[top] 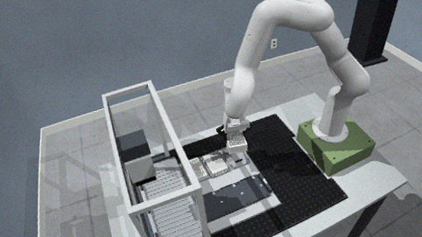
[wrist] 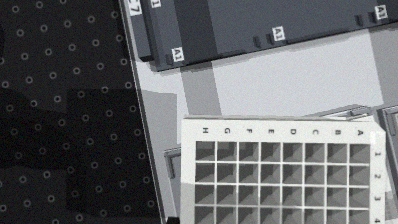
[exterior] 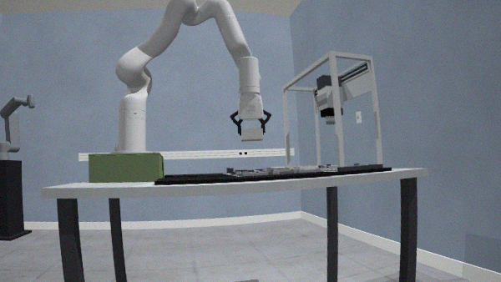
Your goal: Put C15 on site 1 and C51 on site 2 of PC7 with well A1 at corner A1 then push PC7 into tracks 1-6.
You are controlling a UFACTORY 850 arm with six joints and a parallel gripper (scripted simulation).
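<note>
The carrier PC7 is 90 mm ahead of my hand, 200 mm to the left of it and 160 mm below it.
</note>
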